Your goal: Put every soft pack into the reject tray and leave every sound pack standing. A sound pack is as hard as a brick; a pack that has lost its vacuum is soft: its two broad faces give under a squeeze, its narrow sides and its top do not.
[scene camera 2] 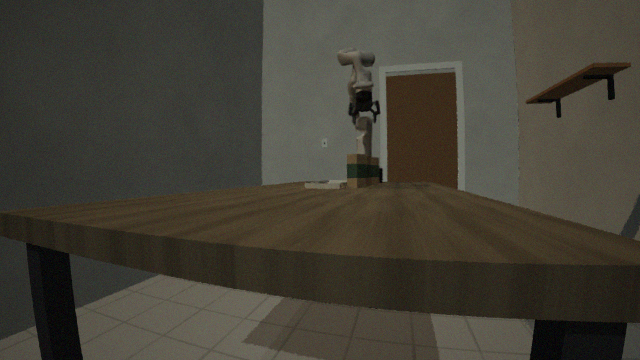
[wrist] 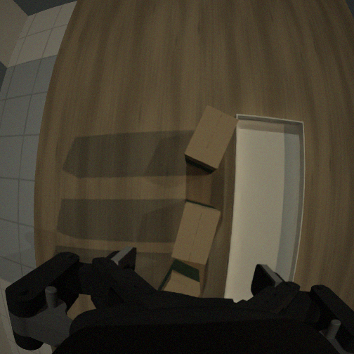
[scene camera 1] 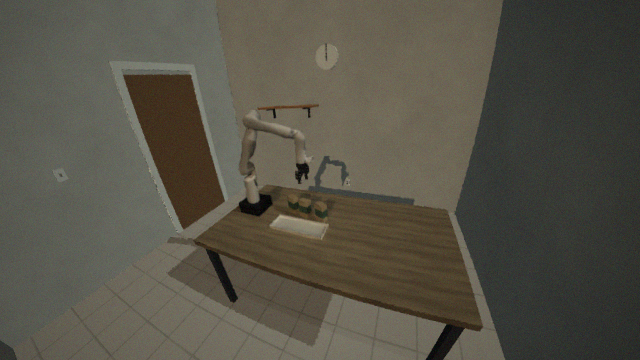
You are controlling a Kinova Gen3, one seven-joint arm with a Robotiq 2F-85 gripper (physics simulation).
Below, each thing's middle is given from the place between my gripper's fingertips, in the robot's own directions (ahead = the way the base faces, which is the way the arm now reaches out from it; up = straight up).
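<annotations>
There is the white reject tray (scene camera 1: 308,228), and I find my hand 15 cm to the left of it, 2 cm past it and 28 cm above it.
</annotations>
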